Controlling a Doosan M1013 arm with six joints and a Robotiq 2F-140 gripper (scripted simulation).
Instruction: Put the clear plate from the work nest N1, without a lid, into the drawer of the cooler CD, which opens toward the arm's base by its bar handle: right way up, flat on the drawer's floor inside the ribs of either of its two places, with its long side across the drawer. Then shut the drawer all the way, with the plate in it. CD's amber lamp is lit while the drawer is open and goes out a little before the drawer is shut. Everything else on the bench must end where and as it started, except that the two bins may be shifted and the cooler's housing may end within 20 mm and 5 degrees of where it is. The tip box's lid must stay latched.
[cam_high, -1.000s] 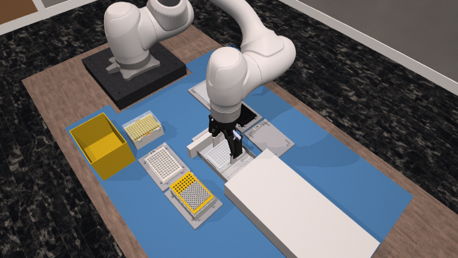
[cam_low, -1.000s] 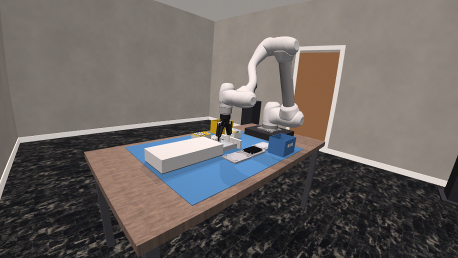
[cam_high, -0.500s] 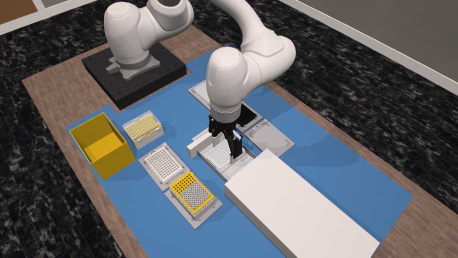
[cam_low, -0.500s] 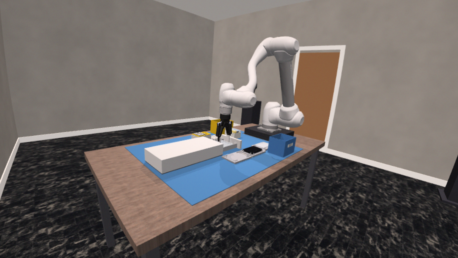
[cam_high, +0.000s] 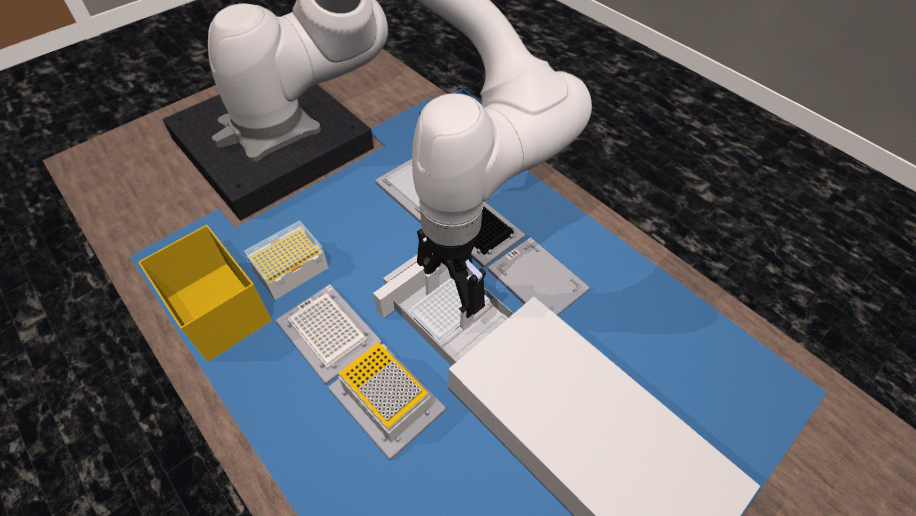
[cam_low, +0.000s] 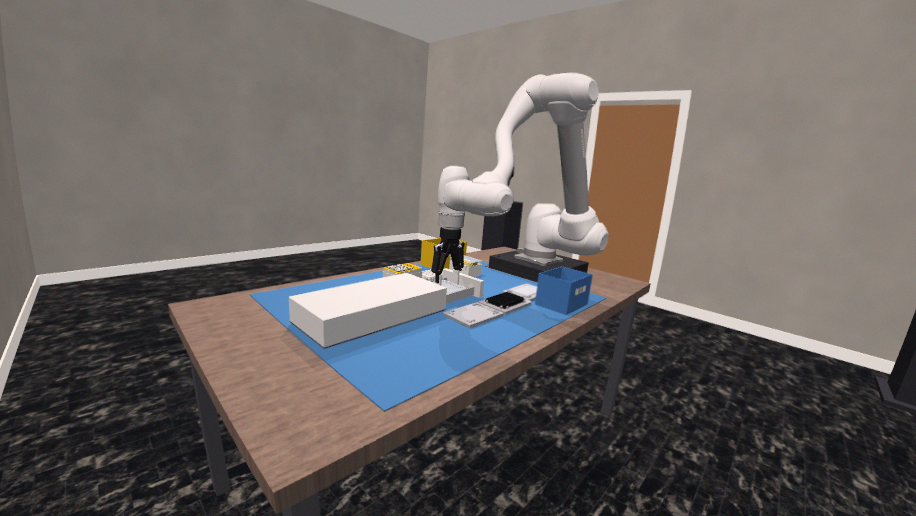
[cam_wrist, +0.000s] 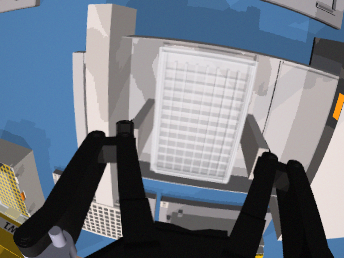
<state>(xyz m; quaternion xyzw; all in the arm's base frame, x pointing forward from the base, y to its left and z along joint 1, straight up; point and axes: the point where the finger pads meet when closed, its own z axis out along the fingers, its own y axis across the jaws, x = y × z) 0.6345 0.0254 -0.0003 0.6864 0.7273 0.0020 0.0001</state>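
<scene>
My gripper is now 4 cm short of the drawer and 3 cm above it. Round my hand: cooler CD (18 cm ahead, 2 cm below, 1 cm to the left); work nest N1 (19 cm to the left, 5 cm below, 5 cm ahead); clear plate (2 cm below).
</scene>
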